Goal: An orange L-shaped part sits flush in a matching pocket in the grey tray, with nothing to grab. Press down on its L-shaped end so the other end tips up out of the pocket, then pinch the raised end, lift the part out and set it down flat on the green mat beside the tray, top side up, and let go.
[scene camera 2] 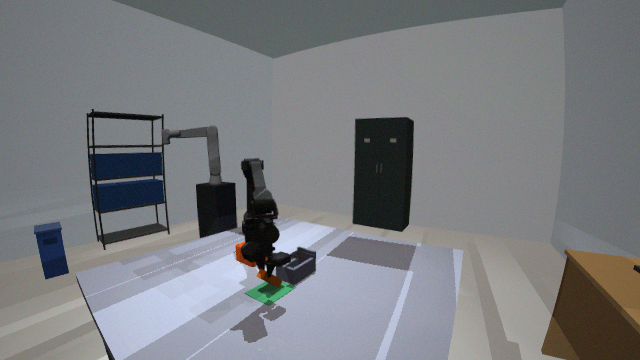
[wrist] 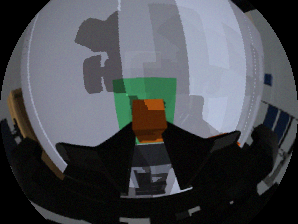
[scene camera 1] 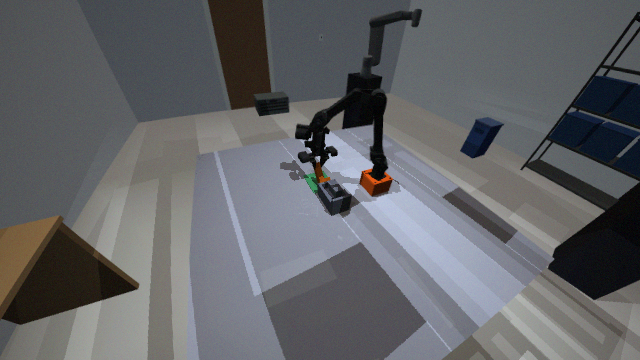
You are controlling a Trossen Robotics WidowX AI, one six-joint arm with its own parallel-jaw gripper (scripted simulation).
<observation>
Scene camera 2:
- my gripper
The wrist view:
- my gripper
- orange L-shaped part: held by my gripper
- green mat
</observation>
